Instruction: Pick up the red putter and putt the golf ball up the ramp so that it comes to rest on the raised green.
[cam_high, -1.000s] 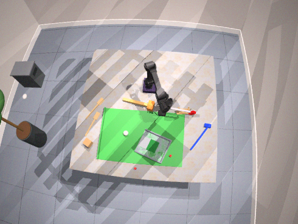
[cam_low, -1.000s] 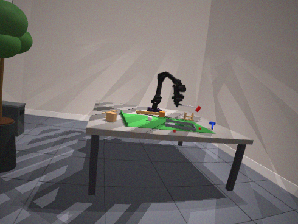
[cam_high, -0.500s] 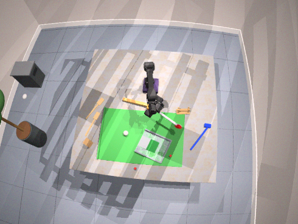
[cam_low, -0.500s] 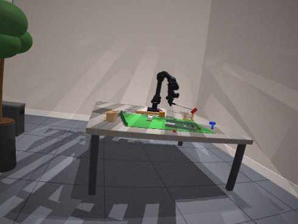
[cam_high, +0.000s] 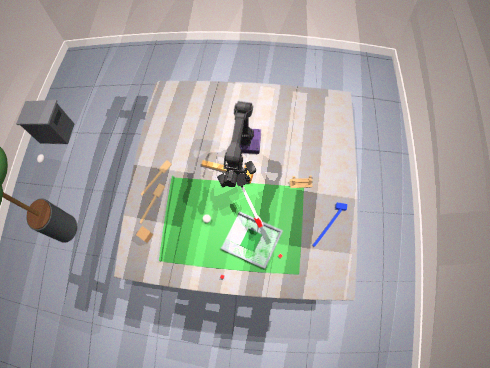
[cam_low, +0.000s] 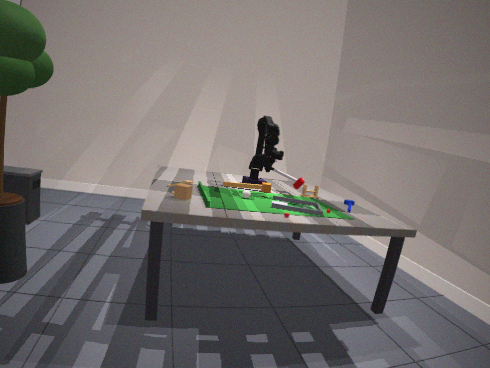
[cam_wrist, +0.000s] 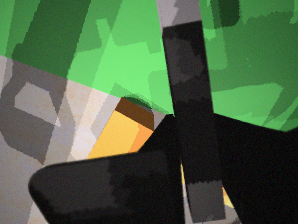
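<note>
My gripper tip is now 9 cm short of the red putter, 7 cm to the right of it and 1 cm below it. Round my gripper tip: white golf ball 20 cm ahead, 14 cm to the right, 11 cm below; green mat 20 cm ahead, 13 cm below; blue putter 51 cm to the left, 12 cm below, 10 cm ahead.
</note>
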